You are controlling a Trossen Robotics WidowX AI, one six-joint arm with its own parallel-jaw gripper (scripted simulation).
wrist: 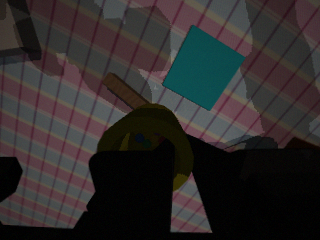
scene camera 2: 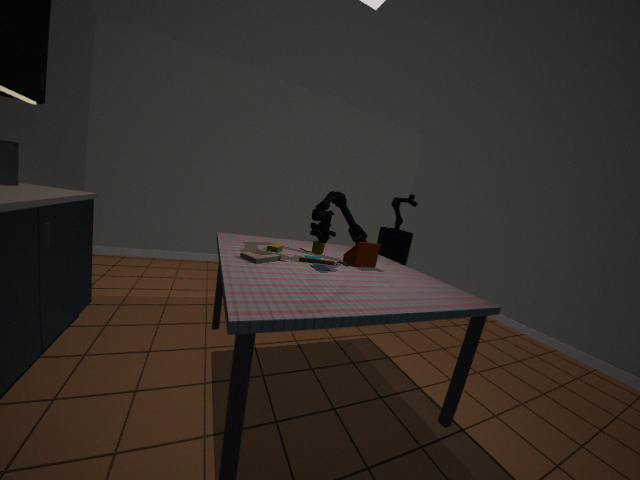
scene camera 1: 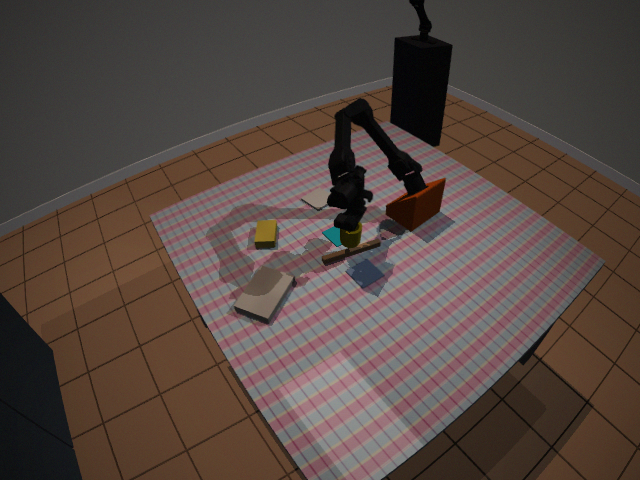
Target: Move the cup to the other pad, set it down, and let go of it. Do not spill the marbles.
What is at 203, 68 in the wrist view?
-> A teal pad.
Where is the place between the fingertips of the gripper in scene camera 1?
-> At 353, 228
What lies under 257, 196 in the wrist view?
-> The gripper.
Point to a wooden bar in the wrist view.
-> At 112, 81
